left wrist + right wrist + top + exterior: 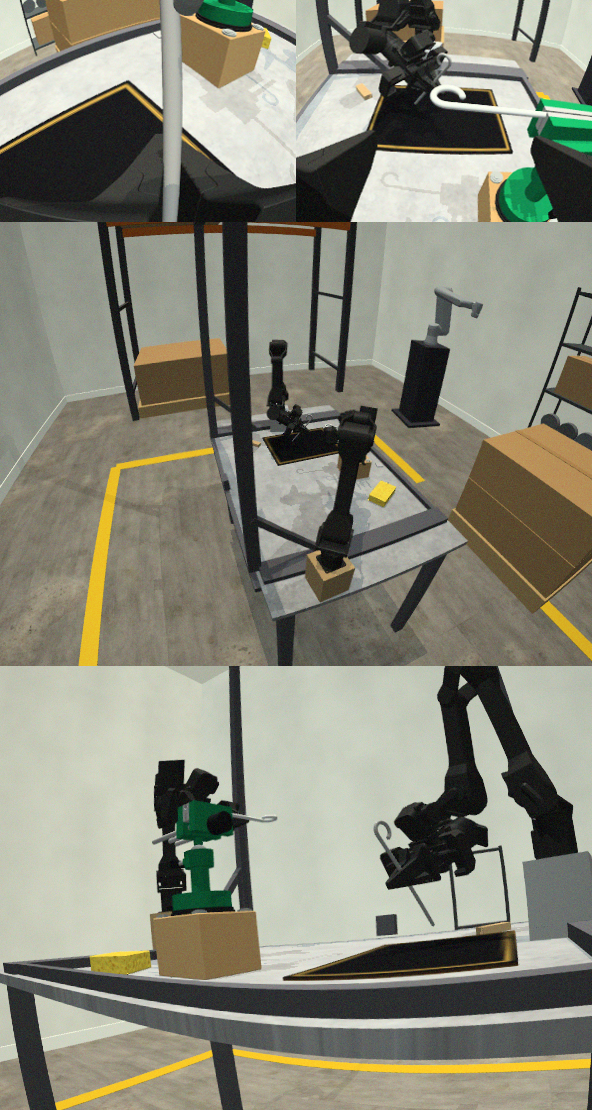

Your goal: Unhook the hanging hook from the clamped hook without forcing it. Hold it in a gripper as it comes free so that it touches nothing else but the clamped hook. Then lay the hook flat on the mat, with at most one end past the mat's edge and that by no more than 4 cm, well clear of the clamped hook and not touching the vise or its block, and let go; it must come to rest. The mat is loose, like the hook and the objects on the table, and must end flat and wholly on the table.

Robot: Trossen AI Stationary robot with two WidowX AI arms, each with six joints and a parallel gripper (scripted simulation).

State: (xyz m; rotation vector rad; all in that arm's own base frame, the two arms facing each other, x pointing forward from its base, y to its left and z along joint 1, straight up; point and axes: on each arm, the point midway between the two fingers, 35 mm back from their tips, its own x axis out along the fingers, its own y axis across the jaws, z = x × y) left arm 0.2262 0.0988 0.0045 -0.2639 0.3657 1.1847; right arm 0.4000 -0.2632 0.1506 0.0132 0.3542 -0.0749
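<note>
Now: the black mat 11 cm below my left hand, 4 cm to the left of it and 1 cm ahead of it. The rest, counted from my left hand: small tan block 23 cm behind, 11 cm below, 8 cm to the left; yellow sponge 40 cm to the right, 25 cm ahead, 10 cm below.
</note>
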